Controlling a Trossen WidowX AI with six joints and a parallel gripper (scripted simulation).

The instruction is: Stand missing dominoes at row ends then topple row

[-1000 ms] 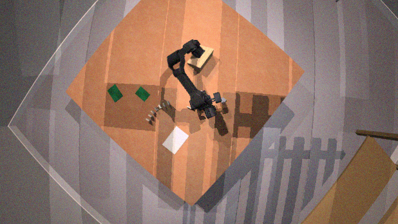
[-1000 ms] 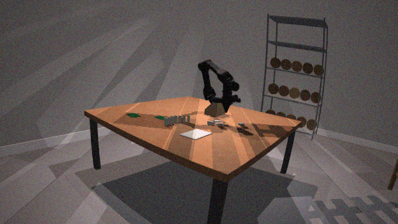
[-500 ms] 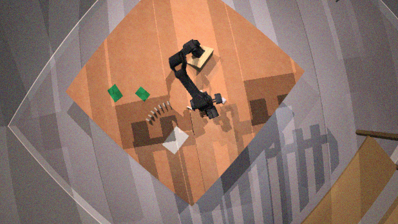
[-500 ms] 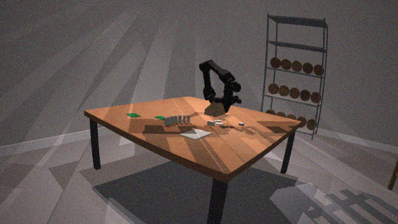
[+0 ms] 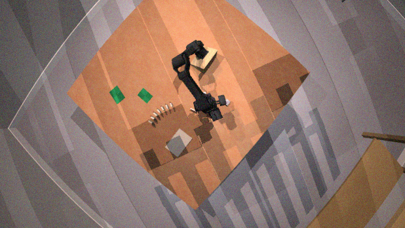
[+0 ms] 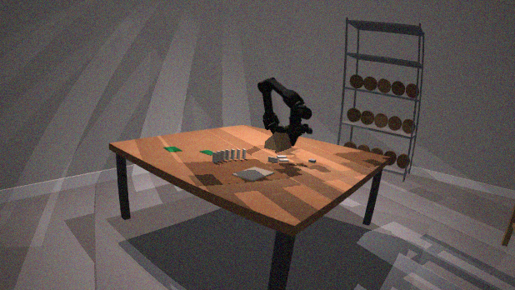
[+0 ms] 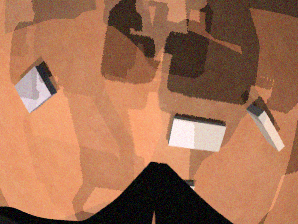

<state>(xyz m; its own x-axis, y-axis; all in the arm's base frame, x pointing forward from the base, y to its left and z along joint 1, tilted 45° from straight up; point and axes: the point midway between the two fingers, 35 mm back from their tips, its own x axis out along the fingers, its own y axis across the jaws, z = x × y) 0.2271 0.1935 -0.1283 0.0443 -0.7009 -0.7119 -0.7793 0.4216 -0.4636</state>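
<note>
My gripper tip is now 80 mm to the right of the small grey cube, 80 mm past it and 70 mm above it. From my gripper tip the other things lie so: white sheet: 330 mm ahead, 80 mm below.
</note>
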